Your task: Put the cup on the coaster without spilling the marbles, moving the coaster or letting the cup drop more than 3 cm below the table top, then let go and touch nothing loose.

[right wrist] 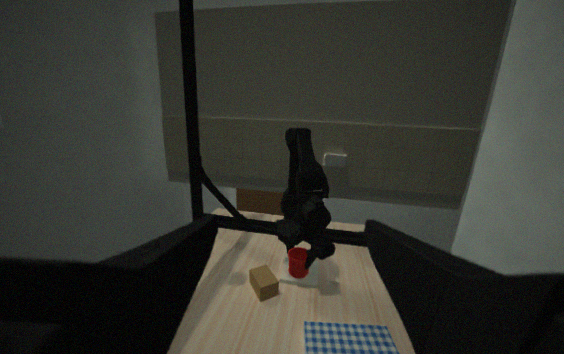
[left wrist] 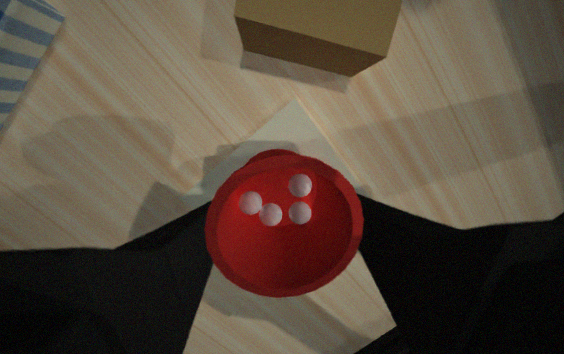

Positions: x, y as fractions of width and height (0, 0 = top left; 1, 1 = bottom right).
I see my left gripper (left wrist: 0.50, 0.57), my right gripper (right wrist: 0.52, 0.64), a red cup (left wrist: 0.51, 0.74), a pale square coaster (left wrist: 0.52, 0.37) and a block (right wrist: 0.47, 0.80).
